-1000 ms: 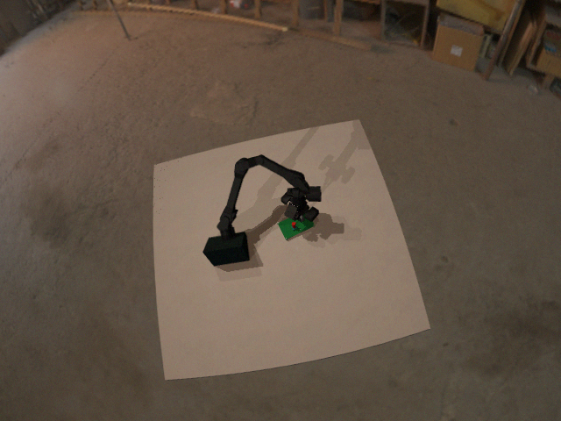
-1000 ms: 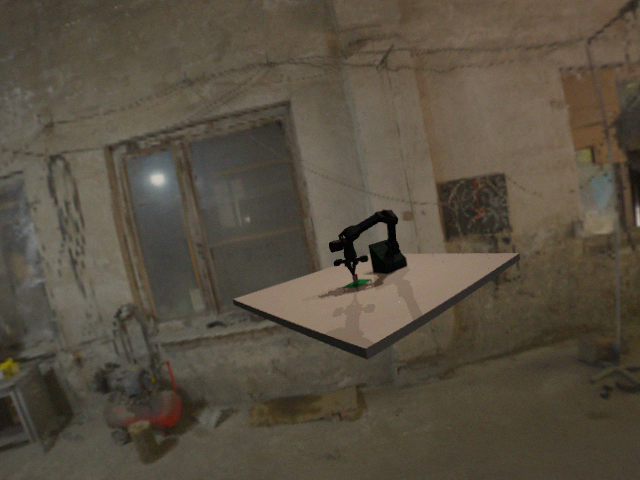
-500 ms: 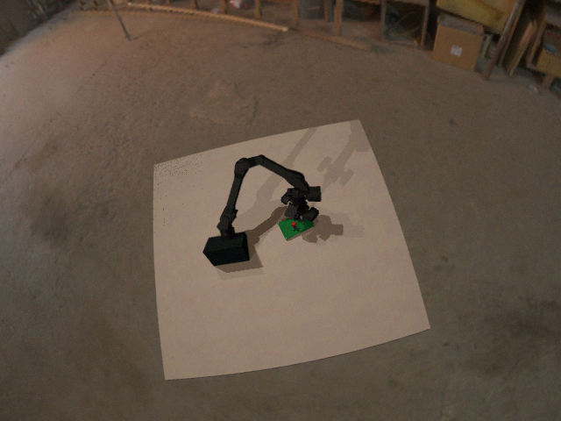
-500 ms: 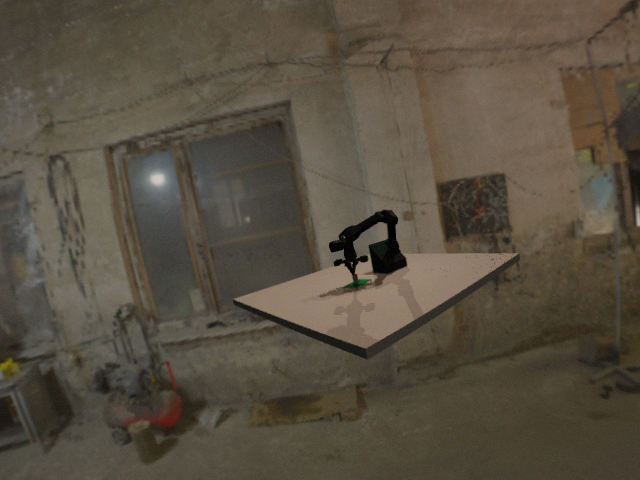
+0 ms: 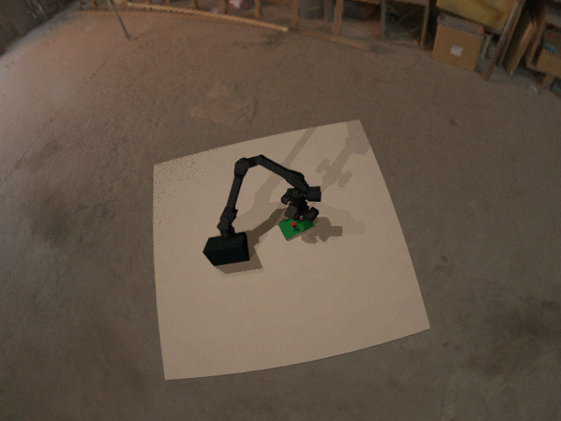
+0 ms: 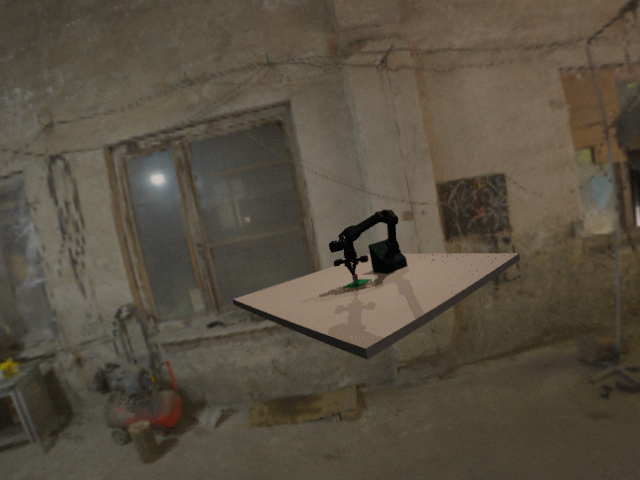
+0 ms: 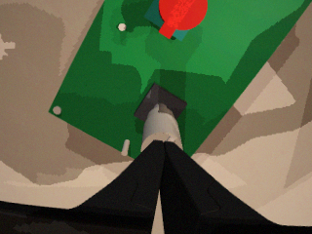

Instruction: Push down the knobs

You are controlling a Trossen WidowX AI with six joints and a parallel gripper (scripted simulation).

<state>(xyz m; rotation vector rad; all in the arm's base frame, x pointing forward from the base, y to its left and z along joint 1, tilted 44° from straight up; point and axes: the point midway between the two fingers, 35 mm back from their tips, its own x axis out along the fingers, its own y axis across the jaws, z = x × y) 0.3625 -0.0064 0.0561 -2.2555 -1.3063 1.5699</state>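
Now: gripper tip 1 cm above the grey knob. From my gripper tip the other things lie so: red knob 5 cm behind, 3 cm to the right, 2 cm below.
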